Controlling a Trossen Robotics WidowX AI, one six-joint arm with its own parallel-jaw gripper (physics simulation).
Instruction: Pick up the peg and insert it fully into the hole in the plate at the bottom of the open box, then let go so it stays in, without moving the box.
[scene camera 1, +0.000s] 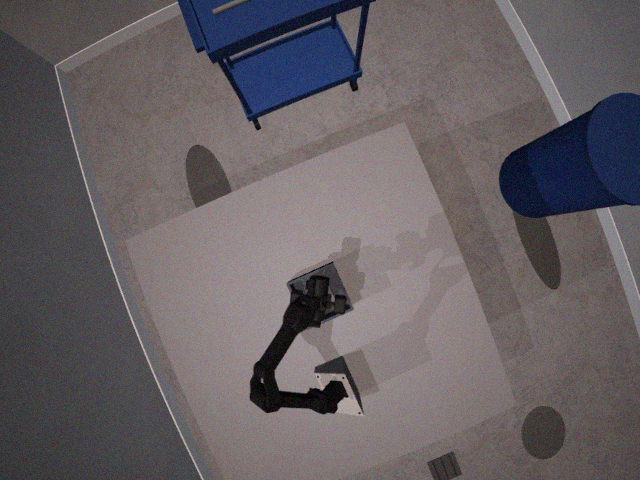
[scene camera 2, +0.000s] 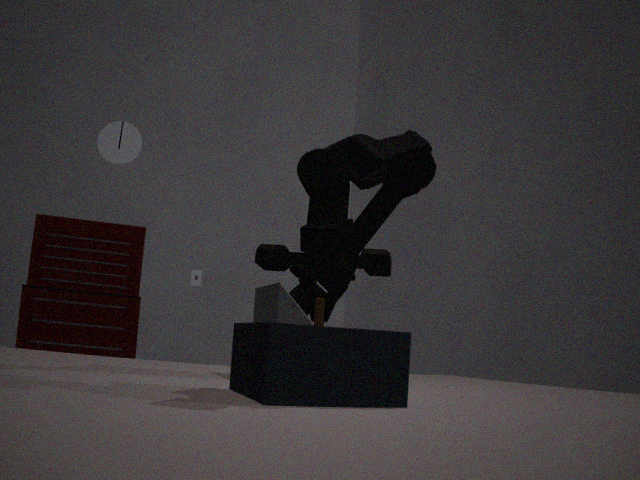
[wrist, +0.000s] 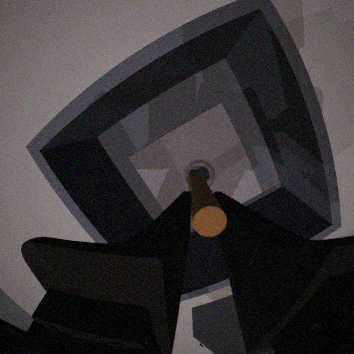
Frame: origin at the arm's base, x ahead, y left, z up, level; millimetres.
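Seen in the pictures: gripper, fingertip midpoint: (scene camera 2: 319, 321) (wrist: 201, 198); arm's base at its link origin: (scene camera 1: 339, 388) (scene camera 2: 291, 309).
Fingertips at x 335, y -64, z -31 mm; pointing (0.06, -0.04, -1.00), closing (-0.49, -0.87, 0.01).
Observation:
Pixels of each thing's top centre, then the offset from my fingertips to it. Level surfaces: height alone.
- orange-brown peg at its top centre: (wrist: 209, 232) (scene camera 2: 320, 298) dx +0, dy +0, dz +32 mm
- open dark box at its top centre: (wrist: 204, 194) (scene camera 2: 316, 328) (scene camera 1: 320, 296) dx -3, dy -2, dz -9 mm
- plate at its top centre: (wrist: 198, 176) dx -3, dy -2, dz -46 mm
- table surface at its surface level: dz -107 mm
An orange-brown peg (scene camera 2: 319, 311) (wrist: 201, 197) is held between the fingertips of my gripper (scene camera 2: 319, 316) (wrist: 201, 198), which is shut on it. The peg is roughly upright, and its upper end stands above the rim of the open dark box (scene camera 2: 320, 366) (wrist: 60, 192). Its lower end points at the ringed hole (wrist: 201, 172) in the plate (wrist: 200, 130) on the box floor and overlaps the hole in the wrist view. Whether the tip is inside the hole cannot be told. In scene camera 1 the arm covers much of the box (scene camera 1: 341, 289).
A white and grey wedge-shaped base (scene camera 1: 351, 403) (scene camera 2: 268, 304) stands under the arm's foot, beside the box. Beyond the table surface (scene camera 1: 232, 248) are a blue cart (scene camera 1: 305, 95), a blue cylinder (scene camera 1: 558, 165) and a red cabinet (scene camera 2: 82, 289).

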